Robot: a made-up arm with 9 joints. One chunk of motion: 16 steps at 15 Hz.
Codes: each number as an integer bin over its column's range. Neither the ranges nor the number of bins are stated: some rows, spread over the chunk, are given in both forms.
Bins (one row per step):
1: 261 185 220 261 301 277 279 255 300
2: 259 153 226 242 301 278 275 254 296
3: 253 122 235 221 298 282 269 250 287
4: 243 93 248 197 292 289 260 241 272
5: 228 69 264 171 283 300 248 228 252
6: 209 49 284 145 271 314 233 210 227
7: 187 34 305 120 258 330 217 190 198
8: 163 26 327 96 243 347 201 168 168
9: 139 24 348 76 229 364 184 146 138
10: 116 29 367 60 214 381 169 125 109
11: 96 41 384 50 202 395 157 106 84
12: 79 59 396 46 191 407 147 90 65
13: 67 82 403 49 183 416 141 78 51
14: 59 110 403 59 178 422 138 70 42
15: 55 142 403 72 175 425 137 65 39
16: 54 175 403 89 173 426 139 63 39
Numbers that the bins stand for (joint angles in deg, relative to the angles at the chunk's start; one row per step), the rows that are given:
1: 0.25 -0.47 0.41 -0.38 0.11 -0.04 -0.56 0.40 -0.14
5: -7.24 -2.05 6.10 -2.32 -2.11 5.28 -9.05 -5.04 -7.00
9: -27.45 -2.67 16.95 -4.36 -8.77 20.05 -26.59 -21.57 -23.29
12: -41.07 -2.19 23.15 -5.01 -13.45 29.98 -36.73 -32.86 -33.71
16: -46.74 -0.60 24.05 -4.08 -15.67 34.37 -38.92 -38.30 -37.43
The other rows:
2: -0.21 -0.90 1.19 -0.79 0.11 0.20 -1.66 0.20 -0.71
3: -1.57 -1.33 2.35 -1.24 -0.26 1.12 -3.30 -0.61 -2.00
4: -3.84 -1.73 4.03 -1.76 -1.00 2.74 -5.77 -2.42 -4.14
6: -11.56 -2.33 8.68 -2.88 -3.59 8.51 -13.16 -8.67 -10.57
7: -16.55 -2.53 11.39 -3.42 -5.19 12.20 -17.55 -12.70 -14.71
8: -22.00 -2.64 14.23 -3.93 -7.04 16.13 -21.93 -17.14 -19.00
10: -32.67 -2.60 19.40 -4.71 -10.62 23.98 -30.70 -25.80 -27.43
11: -37.21 -2.44 21.60 -4.92 -12.10 27.21 -33.99 -29.63 -31.00
13: -43.79 -1.88 24.05 -4.95 -14.44 32.06 -38.37 -35.28 -35.71
14: -45.61 -1.49 24.05 -4.73 -15.05 33.45 -39.19 -36.89 -37.00
15: -46.51 -1.05 24.05 -4.45 -15.42 34.14 -39.47 -37.90 -37.43

